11 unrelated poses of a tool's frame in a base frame.
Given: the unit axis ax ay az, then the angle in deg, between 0 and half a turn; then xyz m.
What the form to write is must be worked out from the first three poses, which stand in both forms.
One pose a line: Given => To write
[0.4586, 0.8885, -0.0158, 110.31, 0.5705, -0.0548, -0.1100] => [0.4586, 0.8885, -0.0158, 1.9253, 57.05, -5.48, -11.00]
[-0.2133, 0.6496, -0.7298, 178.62, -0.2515, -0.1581, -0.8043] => [-0.2133, 0.6496, -0.7298, 3.1175, -25.15, -15.81, -80.43]
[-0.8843, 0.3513, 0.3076, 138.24, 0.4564, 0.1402, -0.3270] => [-0.8843, 0.3513, 0.3076, 2.4127, 45.64, 14.02, -32.70]
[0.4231, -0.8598, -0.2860, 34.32, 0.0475, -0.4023, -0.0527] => [0.4231, -0.8598, -0.2860, 0.5990, 4.75, -40.23, -5.27]
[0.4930, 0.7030, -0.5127, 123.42, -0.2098, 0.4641, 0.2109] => [0.4930, 0.7030, -0.5127, 2.1541, -20.98, 46.41, 21.09]
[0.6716, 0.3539, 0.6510, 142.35, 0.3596, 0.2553, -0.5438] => [0.6716, 0.3539, 0.6510, 2.4845, 35.96, 25.53, -54.38]
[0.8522, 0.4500, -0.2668, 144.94, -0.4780, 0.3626, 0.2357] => [0.8522, 0.4500, -0.2668, 2.5297, -47.80, 36.26, 23.57]
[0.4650, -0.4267, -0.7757, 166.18, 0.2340, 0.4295, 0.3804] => [0.4650, -0.4267, -0.7757, 2.9004, 23.40, 42.95, 38.04]
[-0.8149, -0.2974, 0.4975, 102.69, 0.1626, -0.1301, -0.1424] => [-0.8149, -0.2974, 0.4975, 1.7923, 16.26, -13.01, -14.24]
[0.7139, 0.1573, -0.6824, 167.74, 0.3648, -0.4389, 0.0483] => [0.7139, 0.1573, -0.6824, 2.9276, 36.48, -43.89, 4.83]
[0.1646, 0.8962, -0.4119, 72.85, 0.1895, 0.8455, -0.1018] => [0.1646, 0.8962, -0.4119, 1.2715, 18.95, 84.55, -10.18]
